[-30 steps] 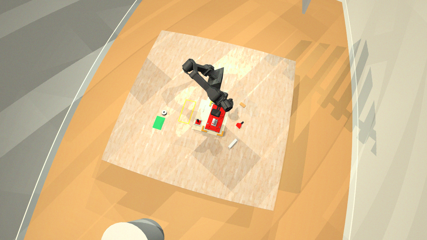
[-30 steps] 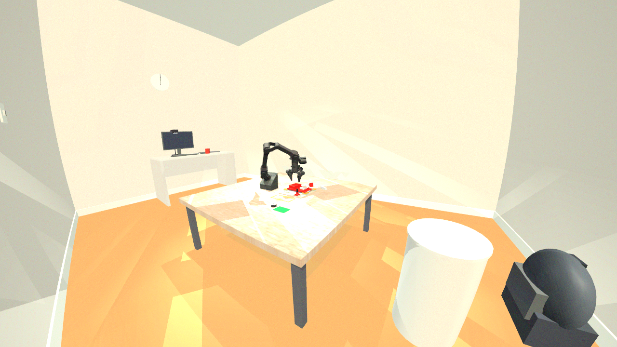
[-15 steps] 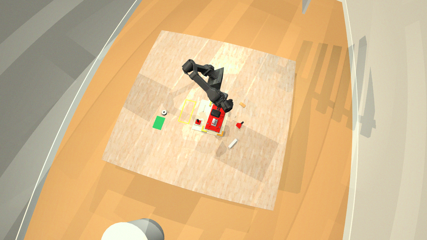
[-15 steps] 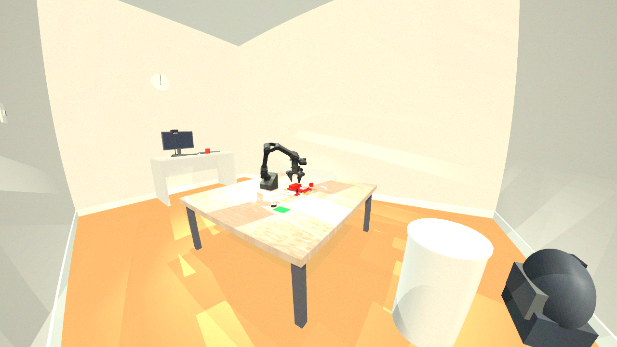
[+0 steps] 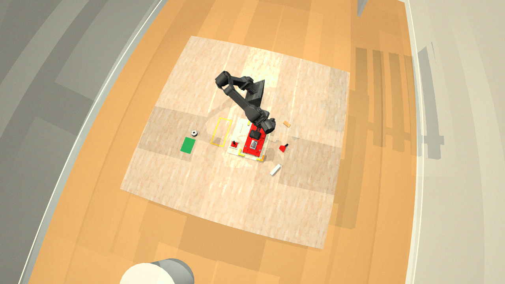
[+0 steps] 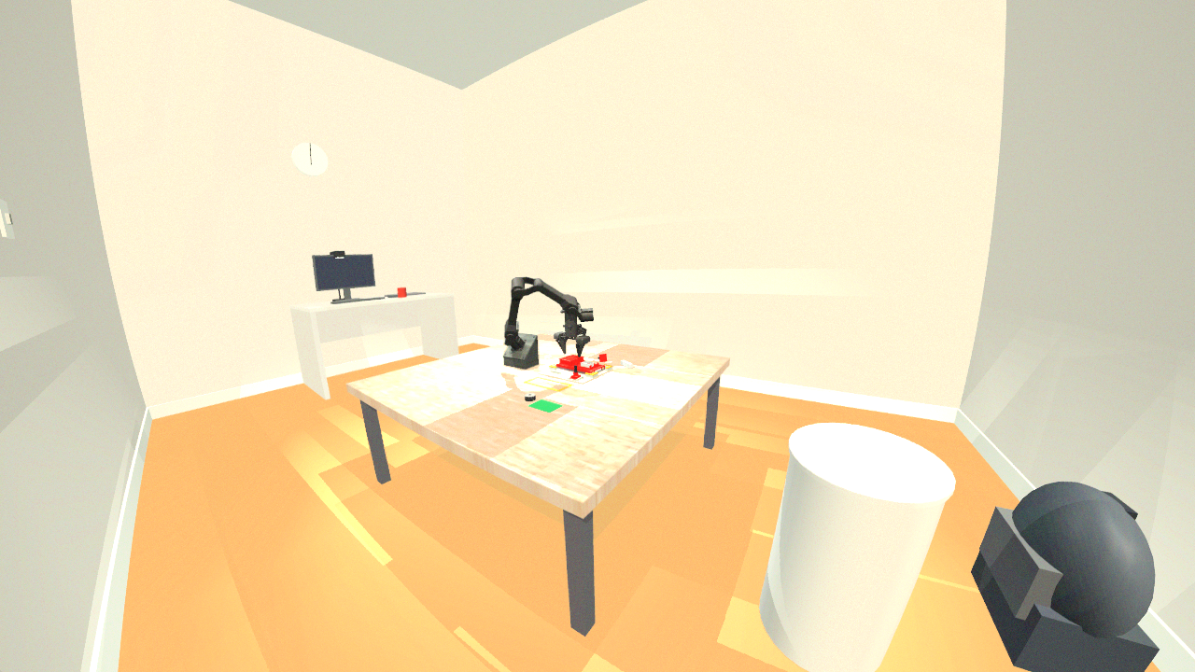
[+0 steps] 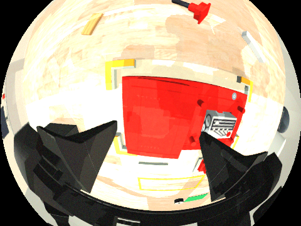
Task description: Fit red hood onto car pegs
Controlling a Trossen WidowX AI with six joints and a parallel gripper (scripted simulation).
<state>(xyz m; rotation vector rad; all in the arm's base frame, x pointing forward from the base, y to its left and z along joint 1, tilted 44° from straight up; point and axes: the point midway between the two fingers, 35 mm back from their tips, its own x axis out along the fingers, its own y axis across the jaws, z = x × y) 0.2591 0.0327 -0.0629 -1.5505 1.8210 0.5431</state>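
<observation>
My gripper tip is 20 mm above the red hood. Also, from my gripper tip: white bar 220 mm ahead, 130 mm to the left, 50 mm below; then white-labelled block 90 mm ahead, 40 mm below, 10 mm to the right; then orange block 170 mm to the left, 100 mm behind, 60 mm below.
</observation>
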